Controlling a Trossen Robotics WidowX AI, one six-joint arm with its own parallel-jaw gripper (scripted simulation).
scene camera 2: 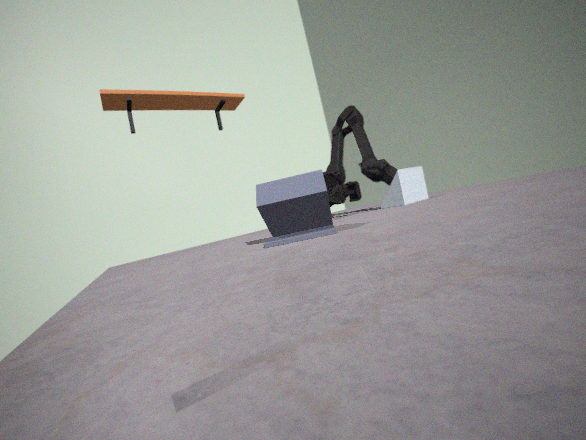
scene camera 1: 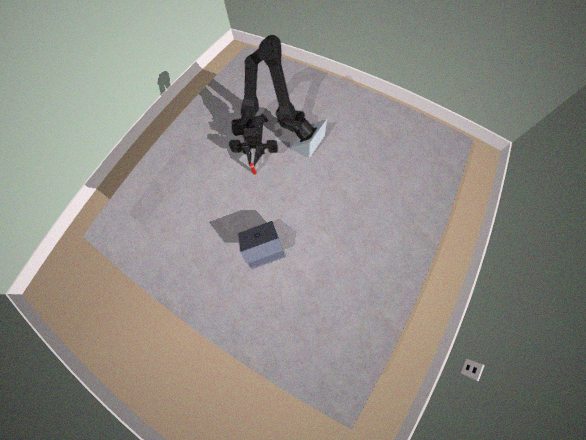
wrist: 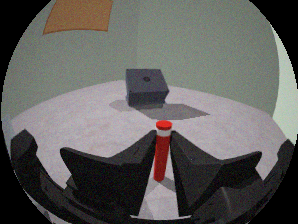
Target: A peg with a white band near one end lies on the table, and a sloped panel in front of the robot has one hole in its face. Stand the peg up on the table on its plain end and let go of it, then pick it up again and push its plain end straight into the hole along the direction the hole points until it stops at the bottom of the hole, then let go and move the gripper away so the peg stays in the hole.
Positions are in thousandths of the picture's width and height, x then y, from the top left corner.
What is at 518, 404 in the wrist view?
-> A sloped panel.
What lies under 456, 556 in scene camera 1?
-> A sloped panel.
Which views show the gripper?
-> Scene camera 2, scene camera 1 and the wrist view: all of them.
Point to a peg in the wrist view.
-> At 549, 569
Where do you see a sloped panel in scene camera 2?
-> At 508, 462
